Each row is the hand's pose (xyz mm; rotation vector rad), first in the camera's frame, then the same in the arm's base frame.
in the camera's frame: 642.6 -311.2 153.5 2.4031 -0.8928 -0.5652
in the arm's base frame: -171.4 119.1 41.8 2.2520 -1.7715 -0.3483
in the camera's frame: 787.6 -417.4 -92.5 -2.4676 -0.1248 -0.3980
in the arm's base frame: -38.7 -73.2 -153.8 -2.3817 0.4701 -1.0681
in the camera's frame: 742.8 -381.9 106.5 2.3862 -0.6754 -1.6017
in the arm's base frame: -117.2 1.0 22.9 -2.3122 1.3690 1.1803
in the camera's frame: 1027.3 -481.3 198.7 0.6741 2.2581 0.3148
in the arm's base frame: 20.4 -226.9 191.5 1.1441 1.6480 0.1204
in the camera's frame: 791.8 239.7 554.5 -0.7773 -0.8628 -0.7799
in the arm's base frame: 117.4 538.2 518.7 -0.9302 -0.9494 -1.4638
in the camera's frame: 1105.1 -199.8 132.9 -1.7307 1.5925 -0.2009
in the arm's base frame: 255.0 -41.2 180.4 -1.1097 1.7862 -0.7449
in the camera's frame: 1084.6 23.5 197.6 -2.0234 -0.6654 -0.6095
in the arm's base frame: 340.1 162.7 255.6 -2.1398 -0.2481 -1.3203
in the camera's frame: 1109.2 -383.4 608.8 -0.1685 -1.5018 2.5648
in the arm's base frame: 7.5 -148.0 613.5 -0.9393 -1.2846 2.1271
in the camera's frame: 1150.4 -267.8 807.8 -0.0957 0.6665 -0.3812
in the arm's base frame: 39.4 -53.7 825.1 0.1648 0.3406 -0.9418
